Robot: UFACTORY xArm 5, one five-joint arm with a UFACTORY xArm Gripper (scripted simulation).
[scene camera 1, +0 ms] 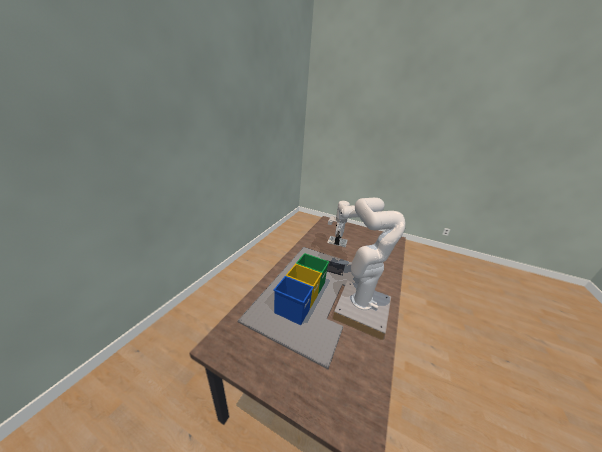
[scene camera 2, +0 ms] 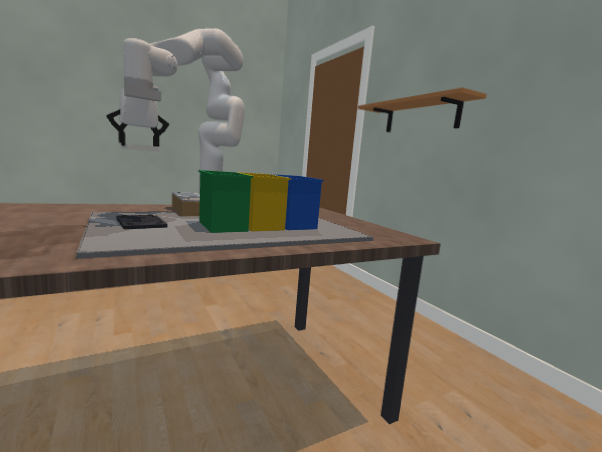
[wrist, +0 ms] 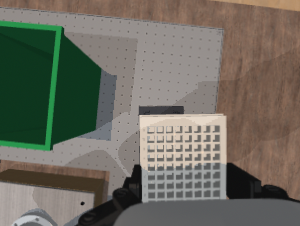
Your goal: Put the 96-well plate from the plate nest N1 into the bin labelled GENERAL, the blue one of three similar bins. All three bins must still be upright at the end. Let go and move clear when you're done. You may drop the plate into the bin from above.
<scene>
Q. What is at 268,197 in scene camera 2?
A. A yellow bin.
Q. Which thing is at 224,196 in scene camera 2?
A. A green bin.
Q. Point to a white 96-well plate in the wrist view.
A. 170,138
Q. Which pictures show the blue bin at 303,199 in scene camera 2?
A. Scene camera 1 and scene camera 2 only.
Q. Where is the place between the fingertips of my gripper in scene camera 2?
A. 139,147
</scene>
